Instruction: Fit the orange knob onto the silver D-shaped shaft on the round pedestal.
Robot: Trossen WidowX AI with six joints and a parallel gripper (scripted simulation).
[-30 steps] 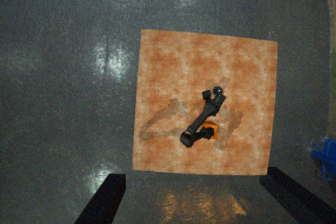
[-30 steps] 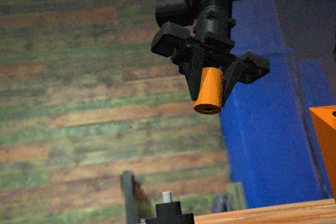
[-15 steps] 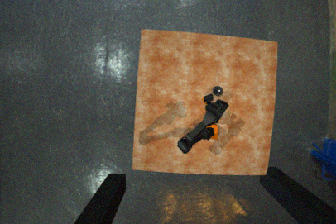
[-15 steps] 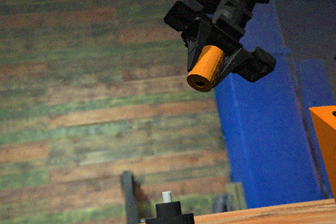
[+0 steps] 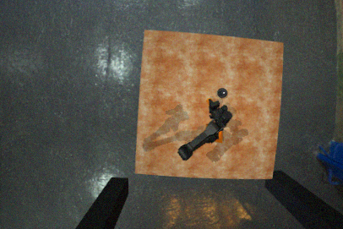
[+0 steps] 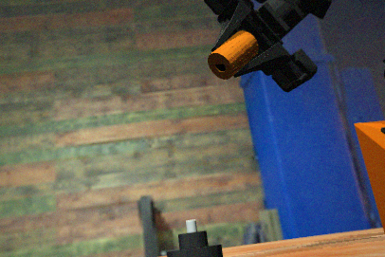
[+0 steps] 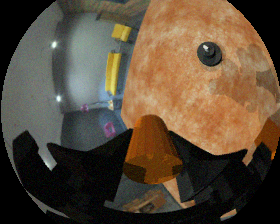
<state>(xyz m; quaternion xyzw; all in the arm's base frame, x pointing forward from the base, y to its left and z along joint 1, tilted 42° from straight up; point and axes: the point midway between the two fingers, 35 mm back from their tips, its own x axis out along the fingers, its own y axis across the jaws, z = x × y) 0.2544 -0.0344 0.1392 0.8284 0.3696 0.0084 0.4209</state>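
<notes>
My gripper tip is 3 cm past the orange knob, 1 cm to the left of it and 2 cm below it. Also, from my gripper tip: dark round pedestal: 5 cm ahead, 18 cm to the right, 21 cm below.
</notes>
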